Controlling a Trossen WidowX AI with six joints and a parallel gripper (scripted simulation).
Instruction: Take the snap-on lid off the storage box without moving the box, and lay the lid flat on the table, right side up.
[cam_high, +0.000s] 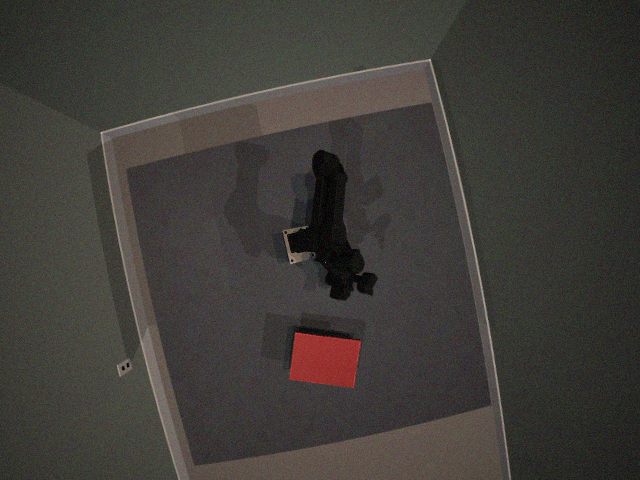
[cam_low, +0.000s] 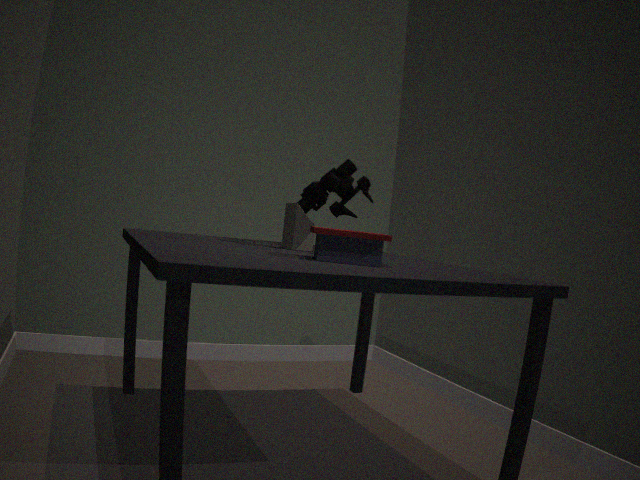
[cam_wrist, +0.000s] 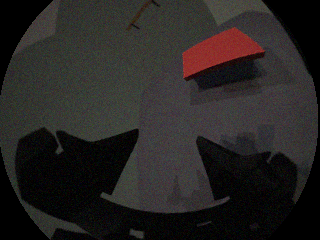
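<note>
Now: gripper tip 23 cm short of the lid, 18 cm to the left of it and 9 cm above it. Round my gripper tip: grey-blue storage box: 23 cm ahead, 18 cm to the right, 13 cm below.
</note>
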